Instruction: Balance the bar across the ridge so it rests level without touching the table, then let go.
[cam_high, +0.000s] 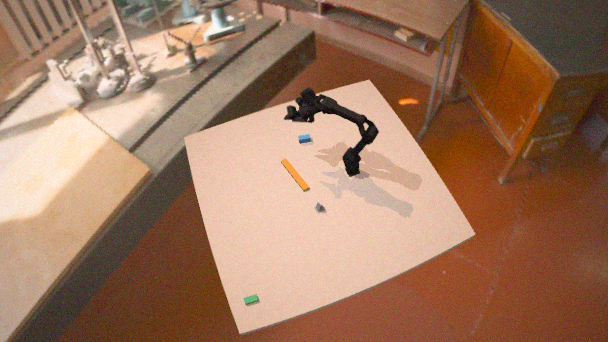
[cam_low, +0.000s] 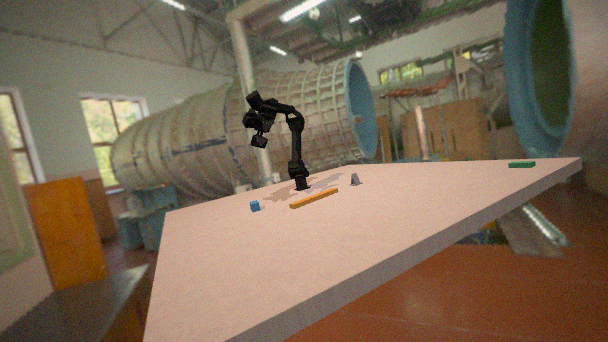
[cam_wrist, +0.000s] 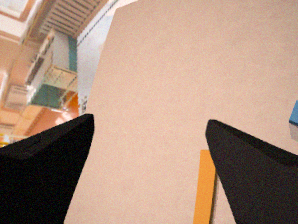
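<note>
My gripper tip is 4 cm short of the orange bar, 15 cm to the right of it and 26 cm above it. Also, from my gripper tip: green block 48 cm ahead, 74 cm to the left, 26 cm below; then blue block 10 cm behind, 6 cm to the right, 26 cm below.
</note>
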